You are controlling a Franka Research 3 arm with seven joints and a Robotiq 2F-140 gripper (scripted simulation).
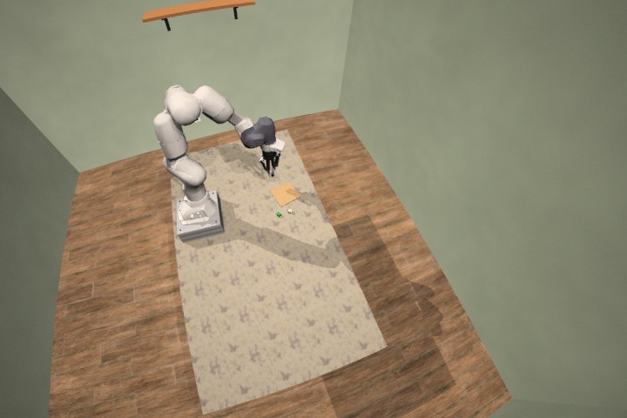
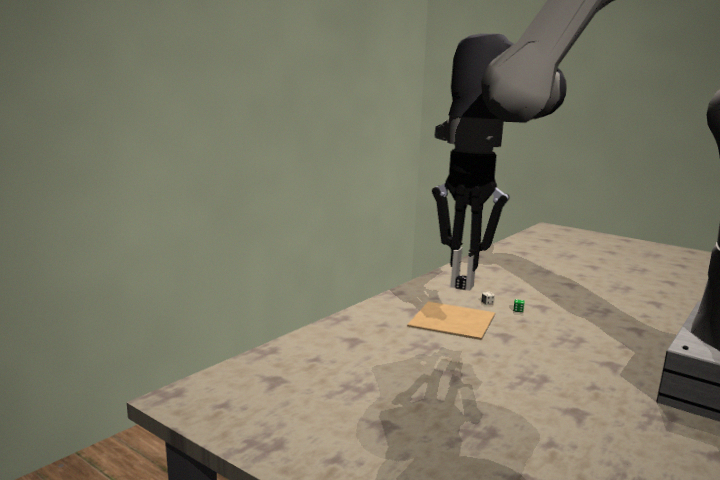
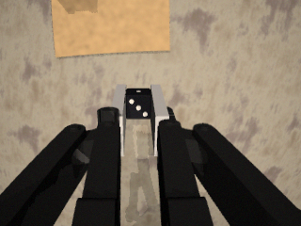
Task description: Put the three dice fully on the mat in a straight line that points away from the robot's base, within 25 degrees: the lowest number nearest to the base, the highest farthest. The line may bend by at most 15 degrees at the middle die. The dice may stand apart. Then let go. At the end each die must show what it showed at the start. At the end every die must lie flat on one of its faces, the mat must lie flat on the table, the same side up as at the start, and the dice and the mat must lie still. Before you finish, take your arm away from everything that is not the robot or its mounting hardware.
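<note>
Now: the tan mat 130 mm below my hand, 90 mm to the right of it and 50 mm ahead of it. Also, from my hand: green die: 220 mm to the right, 130 mm below, 30 mm behind; then black die: 30 mm below; then white die: 220 mm to the right, 130 mm below, 40 mm ahead.
</note>
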